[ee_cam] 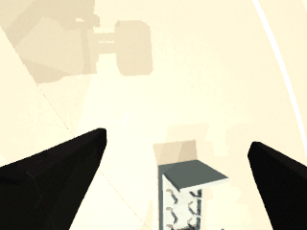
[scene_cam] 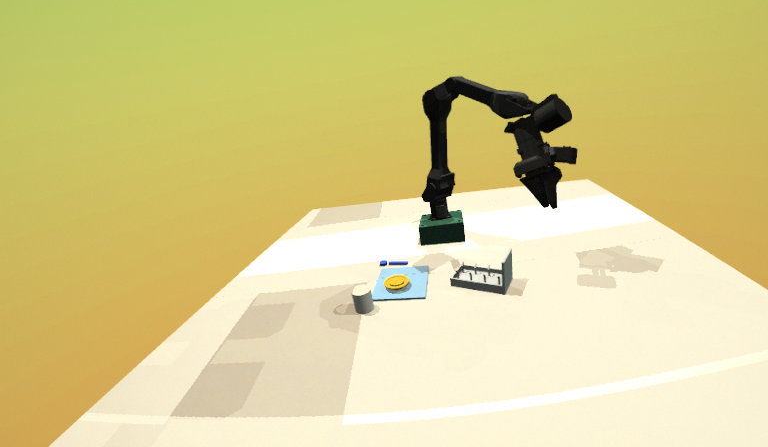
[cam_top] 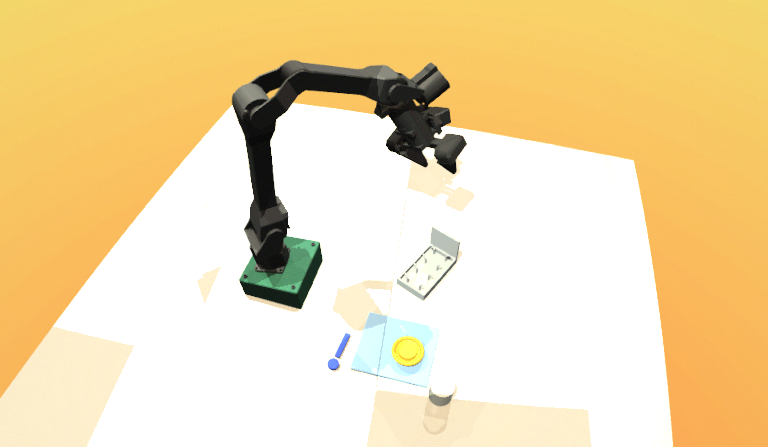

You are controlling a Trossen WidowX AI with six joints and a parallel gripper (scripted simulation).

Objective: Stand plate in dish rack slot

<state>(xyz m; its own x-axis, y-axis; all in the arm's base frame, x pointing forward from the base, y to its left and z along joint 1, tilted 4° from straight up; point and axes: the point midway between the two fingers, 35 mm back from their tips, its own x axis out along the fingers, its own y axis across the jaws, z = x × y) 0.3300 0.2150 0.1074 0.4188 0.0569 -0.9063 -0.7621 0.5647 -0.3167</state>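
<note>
Right now my gripper tip is 3 cm past the yellow plate, 36 cm to the left of it and 15 cm above it. Also, from my gripper tip: grey dish rack: 1 cm behind, 16 cm to the right, 14 cm below; light blue mat: 5 cm behind, 35 cm to the right, 16 cm below; blue spoon: 17 cm behind, 38 cm to the right, 16 cm below.
</note>
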